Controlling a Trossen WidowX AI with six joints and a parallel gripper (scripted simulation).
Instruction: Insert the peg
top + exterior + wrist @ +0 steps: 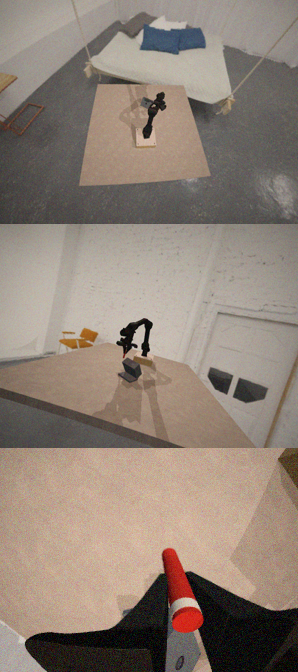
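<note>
My gripper tip is now 15 cm short of the grey sloped panel, 10 cm to the right of it and 5 cm above it. The rest, counted from my gripper tip: red peg 2 cm above.
</note>
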